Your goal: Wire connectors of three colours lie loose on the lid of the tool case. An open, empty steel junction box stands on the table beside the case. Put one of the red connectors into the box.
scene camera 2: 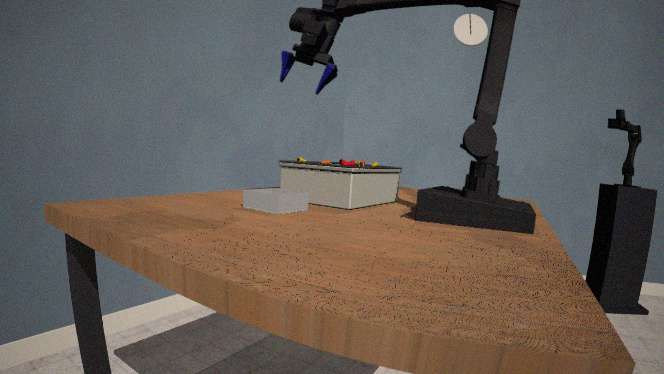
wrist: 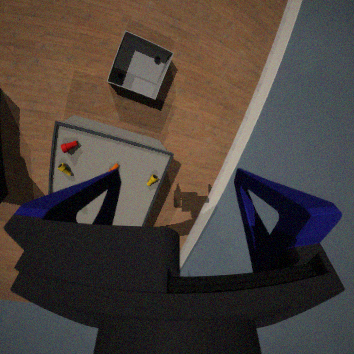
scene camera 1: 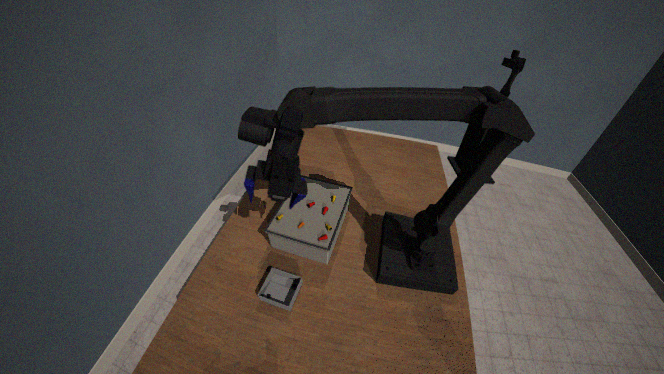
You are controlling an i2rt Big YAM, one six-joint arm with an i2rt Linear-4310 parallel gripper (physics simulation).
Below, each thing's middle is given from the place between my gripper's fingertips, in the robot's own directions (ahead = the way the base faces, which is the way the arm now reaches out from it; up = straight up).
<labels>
My gripper is now 270 mm above the steel junction box (scene camera 2: 278,201), 100 mm to the right of it and 10 mm past it. Round my hand: tool case (scene camera 2: 333,185) (230 mm below, 170 mm to the right, 80 mm behind).
</labels>
